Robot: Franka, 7 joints.
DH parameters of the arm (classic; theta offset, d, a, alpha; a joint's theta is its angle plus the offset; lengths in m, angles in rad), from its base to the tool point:
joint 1: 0 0.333 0 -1.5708
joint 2: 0 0 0 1.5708
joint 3: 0 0.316 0.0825 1.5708
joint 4: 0 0 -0.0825 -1.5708
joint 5: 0 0.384 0 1.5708
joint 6: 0 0 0.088 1.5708
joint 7: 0 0.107 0 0
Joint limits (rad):
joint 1: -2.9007..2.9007
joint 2: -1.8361..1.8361
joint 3: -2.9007..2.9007
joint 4: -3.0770..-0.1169
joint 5: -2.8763..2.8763
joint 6: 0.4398..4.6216
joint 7: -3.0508..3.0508
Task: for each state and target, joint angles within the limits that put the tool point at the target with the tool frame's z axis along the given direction. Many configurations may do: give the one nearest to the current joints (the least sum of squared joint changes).
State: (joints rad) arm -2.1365 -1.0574 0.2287 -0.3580 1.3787 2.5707 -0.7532
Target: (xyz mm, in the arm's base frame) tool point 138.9 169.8 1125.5 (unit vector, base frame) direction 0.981 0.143 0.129
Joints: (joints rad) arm -1.5279 -0.6286 0.1828 -0.7354 1.5511 1.8111 -0.7532
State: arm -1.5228 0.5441 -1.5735 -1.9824 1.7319 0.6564 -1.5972
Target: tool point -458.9 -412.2 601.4 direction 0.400 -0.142 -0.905
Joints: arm -1.6860 0.9202 -1.7394 -1.0953 1.3267 0.8021 -1.5972
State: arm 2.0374 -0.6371 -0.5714 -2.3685 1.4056 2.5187 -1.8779
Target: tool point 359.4 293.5 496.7 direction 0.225 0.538 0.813
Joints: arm 2.0953 -1.2267 -1.2842 -2.4681 2.1864 2.0700 -1.8779
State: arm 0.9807 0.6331 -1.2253 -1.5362 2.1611 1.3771 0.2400
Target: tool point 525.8 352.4 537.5 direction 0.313 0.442 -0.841
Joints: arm 1.7099 1.1875 -1.9011 -1.7203 1.6290 1.6129 0.2400
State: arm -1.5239 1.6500 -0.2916 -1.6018 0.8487 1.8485 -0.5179
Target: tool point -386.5 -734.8 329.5 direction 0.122 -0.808 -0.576
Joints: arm -1.8858 1.0316 -0.3236 -0.9125 1.3031 2.4380 -0.5179
